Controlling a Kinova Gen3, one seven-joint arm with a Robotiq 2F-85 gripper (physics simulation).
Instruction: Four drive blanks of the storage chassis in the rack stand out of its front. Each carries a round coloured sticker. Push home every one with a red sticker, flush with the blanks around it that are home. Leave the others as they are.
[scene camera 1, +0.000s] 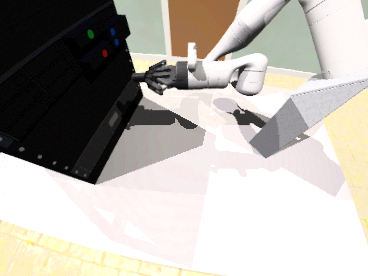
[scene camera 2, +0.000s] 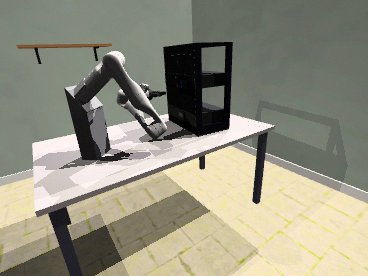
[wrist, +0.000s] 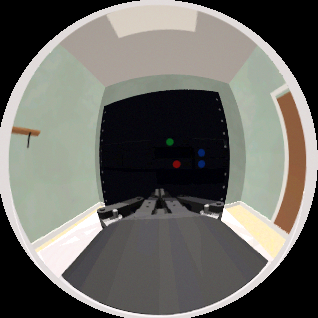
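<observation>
The rack (scene camera 1: 60, 115) (scene camera 2: 215, 129) (wrist: 135, 120) is black. In its front, a blank with a red sticker (scene camera 1: 104, 53) (wrist: 176, 164) stands out, below a blank with a green sticker (scene camera 1: 90, 34) (wrist: 170, 142). Two blanks with blue stickers, an upper one (scene camera 1: 112, 32) (wrist: 201, 152) and a lower one (scene camera 1: 116, 42) (wrist: 201, 164), are one above the other to the right. My gripper (scene camera 1: 135, 77) (scene camera 2: 164, 93) (wrist: 159, 193) is shut and empty, pointing at the rack's front. In the wrist view its tips are below and a little left of the red sticker. Contact cannot be told.
The rack stands on the white table (scene camera 1: 270, 210) (scene camera 2: 150, 160). The arm's grey pedestal (scene camera 1: 300, 120) (scene camera 2: 92, 132) stands on the table across from the rack's front. A wall shelf (scene camera 2: 65, 46) (wrist: 25, 131) and a brown door (scene camera 1: 200, 25) (wrist: 295, 165) are farther off.
</observation>
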